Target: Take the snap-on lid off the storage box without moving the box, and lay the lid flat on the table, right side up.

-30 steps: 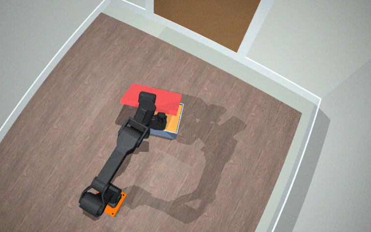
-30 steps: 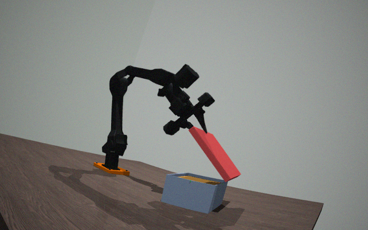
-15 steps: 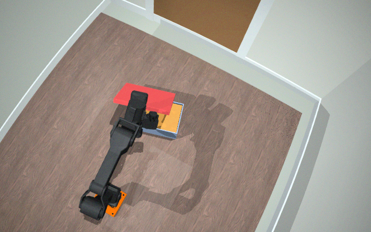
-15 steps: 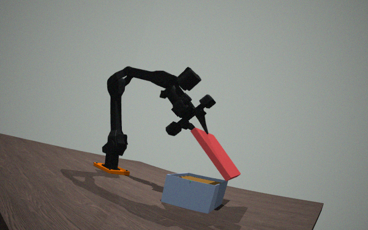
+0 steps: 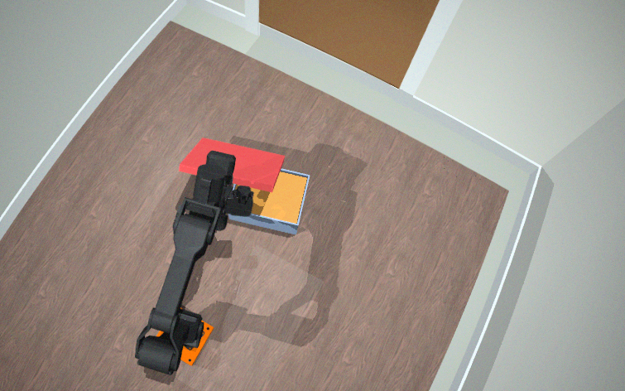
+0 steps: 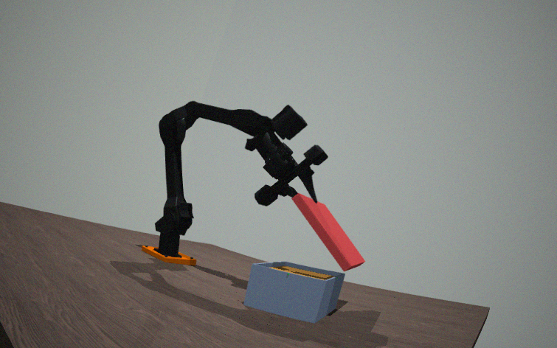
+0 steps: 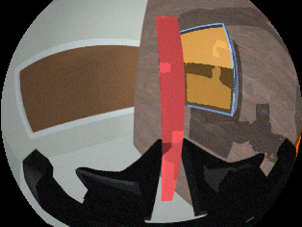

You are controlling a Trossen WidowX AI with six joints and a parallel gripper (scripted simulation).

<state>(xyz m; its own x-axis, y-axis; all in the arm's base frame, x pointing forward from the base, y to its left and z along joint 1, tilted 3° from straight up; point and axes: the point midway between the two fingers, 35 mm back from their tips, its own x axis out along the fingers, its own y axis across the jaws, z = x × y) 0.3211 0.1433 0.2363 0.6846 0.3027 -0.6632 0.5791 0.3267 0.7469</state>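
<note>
My gripper tip is now 6 cm short of the red lid, 3 cm to the right of it and 5 cm above it. The rest, counted from my gripper tip: blue storage box (8 cm ahead, 7 cm to the right, 18 cm below).
</note>
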